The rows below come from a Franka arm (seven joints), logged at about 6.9 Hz.
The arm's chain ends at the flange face. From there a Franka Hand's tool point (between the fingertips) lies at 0.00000 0.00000 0.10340 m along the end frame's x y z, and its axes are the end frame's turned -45 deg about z.
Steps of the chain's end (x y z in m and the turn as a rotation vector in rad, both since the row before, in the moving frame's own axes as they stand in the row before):
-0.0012, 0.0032, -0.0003, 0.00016, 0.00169, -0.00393
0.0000, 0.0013, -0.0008, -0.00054, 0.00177, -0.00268
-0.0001, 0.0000, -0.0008, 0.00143, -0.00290, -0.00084
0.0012, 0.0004, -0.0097, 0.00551, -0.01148, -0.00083
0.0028, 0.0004, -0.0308, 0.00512, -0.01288, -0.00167
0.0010, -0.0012, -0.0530, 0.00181, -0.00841, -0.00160
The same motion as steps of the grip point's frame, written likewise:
-0.0030, 0.0015, -0.0003, -0.00108, 0.00131, -0.00393
-0.0008, 0.0011, -0.0008, -0.00163, 0.00087, -0.00268
-0.0002, -0.0004, -0.0008, 0.00306, -0.00104, -0.00084
0.0001, -0.0001, -0.0097, 0.01201, -0.00422, -0.00083
0.0011, 0.0009, -0.0308, 0.01273, -0.00549, -0.00167
0.0011, -0.0009, -0.0530, 0.00723, -0.00467, -0.00160

